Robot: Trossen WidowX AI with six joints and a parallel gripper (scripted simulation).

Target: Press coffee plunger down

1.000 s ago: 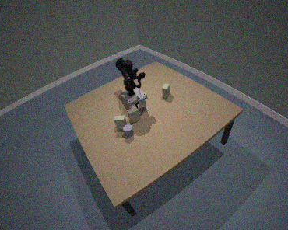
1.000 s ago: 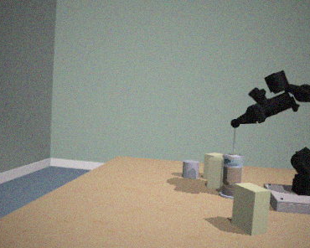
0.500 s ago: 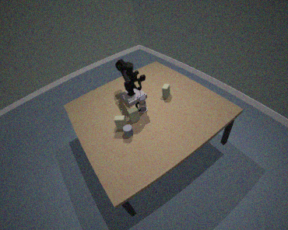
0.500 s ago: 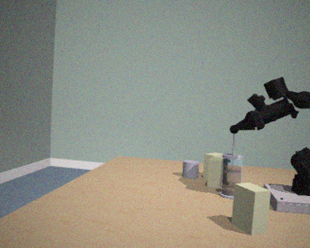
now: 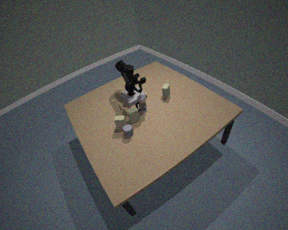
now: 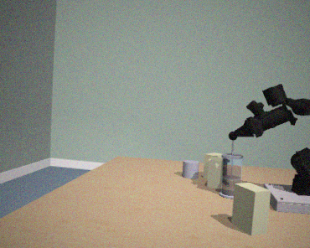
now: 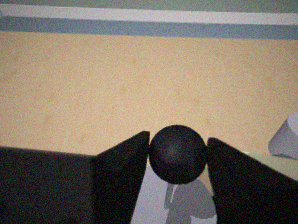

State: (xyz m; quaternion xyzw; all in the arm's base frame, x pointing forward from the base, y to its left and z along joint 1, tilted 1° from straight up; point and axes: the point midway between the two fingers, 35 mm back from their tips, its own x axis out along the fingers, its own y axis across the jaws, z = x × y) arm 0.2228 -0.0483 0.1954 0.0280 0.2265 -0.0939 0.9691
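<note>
My gripper tip is 1 cm past the coffee press, 2 cm to the left of it and 11 cm above it. Round my gripper tip: grey cylinder: 12 cm ahead, 26 cm to the right, 18 cm below.
</note>
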